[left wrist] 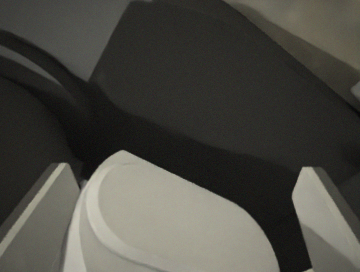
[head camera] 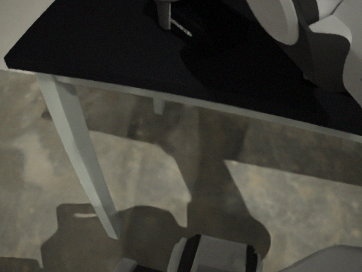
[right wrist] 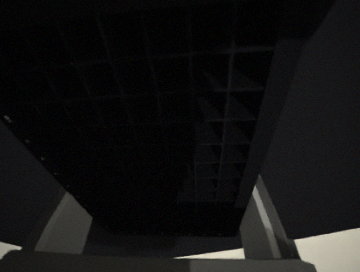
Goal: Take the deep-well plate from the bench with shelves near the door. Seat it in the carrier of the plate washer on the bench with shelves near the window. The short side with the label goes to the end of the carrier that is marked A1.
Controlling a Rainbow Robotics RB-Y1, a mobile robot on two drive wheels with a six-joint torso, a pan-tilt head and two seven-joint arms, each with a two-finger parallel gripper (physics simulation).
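Frame: origin at the robot's base, x left, y back, z up, level; centimetres.
Seen in the pictures: left gripper, fingertip midpoint: [left wrist: 182, 179]; right gripper, fingertip midpoint: [right wrist: 168, 155].
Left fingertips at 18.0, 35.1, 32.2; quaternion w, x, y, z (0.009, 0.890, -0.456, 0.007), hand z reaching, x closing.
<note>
Pixels of each thing's middle, then the offset from my left fingertips to it, as dx, dy, dz. "spot": a spot on its surface instead. Level surfaces: height alone.
- deep-well plate at the middle of its body: [right wrist: 157, 143] [head camera: 201, 18] -5.7, -64.0, +61.8
- black bench top at its surface level: dz +59.3
- pale bench leg at a spot on its surface: [head camera: 80, 155] spot: +17.9, -53.8, +27.9
- mottled floor at its surface level: dz -32.1
- pale rounded robot part at a spot on its surface: [left wrist: 175, 215] spot: -7.8, -4.6, -4.1
The deep-well plate [head camera: 182, 28] [right wrist: 150, 125] is black, with a grid of square wells in the right wrist view and a pale strip along one edge in the head view. My right gripper [head camera: 164, 20] [right wrist: 163, 187] is shut on it, with one finger on either side. Small pale marks run along its left edge in the right wrist view; I cannot read them. The plate is over the black bench top [head camera: 100, 47]; its height above it cannot be told. My left gripper [left wrist: 182, 179] is open and holds nothing. The plate washer and its carrier do not show in the head view.
A pale bench leg [head camera: 80, 155] stands under the bench's left end on the mottled floor [head camera: 145, 165]. My right arm [head camera: 327, 45] reaches in from the upper right. A pale rounded robot part [left wrist: 175, 215] and dark body panels [left wrist: 215, 85] lie beyond the left fingers.
</note>
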